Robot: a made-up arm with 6 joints.
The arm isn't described. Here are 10 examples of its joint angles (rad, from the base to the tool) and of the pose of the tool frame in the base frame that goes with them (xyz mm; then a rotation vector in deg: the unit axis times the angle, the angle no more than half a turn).
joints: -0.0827 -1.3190 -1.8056 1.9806 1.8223 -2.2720
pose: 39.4 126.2 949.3 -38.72 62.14 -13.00
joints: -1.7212 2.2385 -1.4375 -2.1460 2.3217 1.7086
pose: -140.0 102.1 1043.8 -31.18 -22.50 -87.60
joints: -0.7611 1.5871 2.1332 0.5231 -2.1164 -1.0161
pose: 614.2 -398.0 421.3 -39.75 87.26 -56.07
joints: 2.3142 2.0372 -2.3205 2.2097 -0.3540 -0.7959
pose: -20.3 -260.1 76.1 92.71 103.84 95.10
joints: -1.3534 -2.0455 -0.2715 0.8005 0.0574 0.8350
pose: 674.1 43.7 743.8 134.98 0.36 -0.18
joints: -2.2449 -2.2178 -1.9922 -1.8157 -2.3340 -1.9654
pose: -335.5 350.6 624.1 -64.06 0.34 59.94
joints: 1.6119 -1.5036 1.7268 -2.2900 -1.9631 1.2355
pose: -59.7 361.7 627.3 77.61 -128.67 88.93
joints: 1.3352 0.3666 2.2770 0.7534 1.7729 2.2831
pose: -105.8 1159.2 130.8 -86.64 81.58 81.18
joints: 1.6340 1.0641 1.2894 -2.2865 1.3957 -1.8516
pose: 47.0 716.4 704.5 55.27 30.21 -83.61
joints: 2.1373 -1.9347 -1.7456 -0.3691 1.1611 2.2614
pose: 842.9 -97.7 58.9 71.16 76.25 10.16
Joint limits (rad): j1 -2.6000..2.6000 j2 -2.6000..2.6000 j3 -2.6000..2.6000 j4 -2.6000..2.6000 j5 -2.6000..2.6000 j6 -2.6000..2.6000
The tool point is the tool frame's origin. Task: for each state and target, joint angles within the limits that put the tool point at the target. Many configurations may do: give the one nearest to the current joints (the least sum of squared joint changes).
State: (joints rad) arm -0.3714 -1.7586 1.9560 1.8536 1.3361 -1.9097
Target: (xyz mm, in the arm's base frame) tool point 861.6 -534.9 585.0
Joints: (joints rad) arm 0.2160 -2.3355 1.9398 2.1703 0.9429 -1.9608
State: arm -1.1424 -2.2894 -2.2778 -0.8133 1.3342 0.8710
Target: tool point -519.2 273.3 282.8
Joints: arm -1.0415 -2.0814 -1.8353 -0.8546 1.0058 0.4795
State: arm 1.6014 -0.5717 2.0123 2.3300 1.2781 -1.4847
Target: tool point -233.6 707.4 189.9
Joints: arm 1.4442 0.1677 1.3244 1.7458 1.2827 -1.3802
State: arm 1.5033 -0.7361 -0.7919 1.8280 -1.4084 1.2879
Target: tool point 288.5 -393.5 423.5
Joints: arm 1.3593 -0.5154 -1.2455 2.1846 -0.9876 1.6171
